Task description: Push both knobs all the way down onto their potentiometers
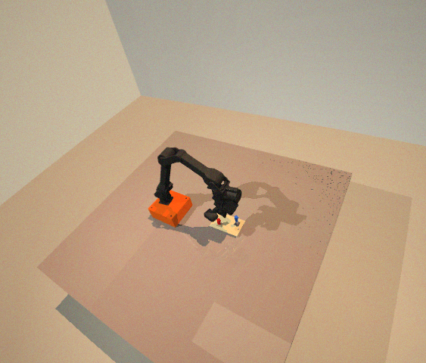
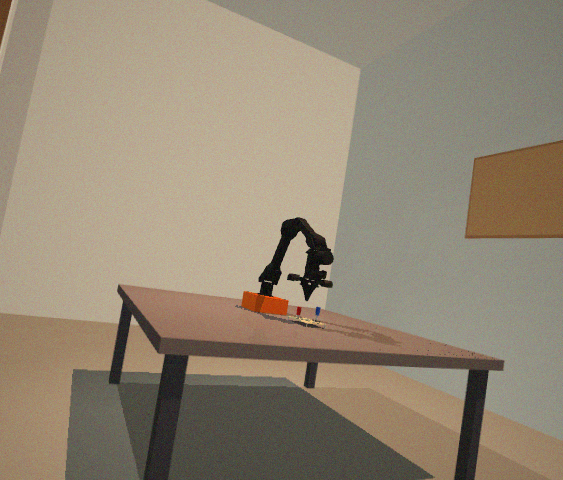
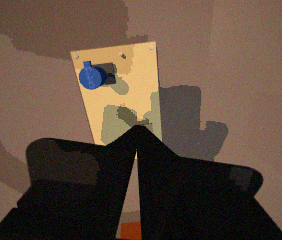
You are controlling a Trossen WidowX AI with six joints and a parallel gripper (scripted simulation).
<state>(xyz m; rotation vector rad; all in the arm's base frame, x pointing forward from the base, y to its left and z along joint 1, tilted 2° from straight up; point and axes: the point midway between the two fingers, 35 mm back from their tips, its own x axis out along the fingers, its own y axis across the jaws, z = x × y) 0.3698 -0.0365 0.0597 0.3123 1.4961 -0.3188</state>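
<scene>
Now: the red knob 50 mm below my gripper tip and 40 mm behind it. The rest, counted from my gripper tip: blue knob 50 mm ahead, 30 mm to the left, 30 mm below.
</scene>
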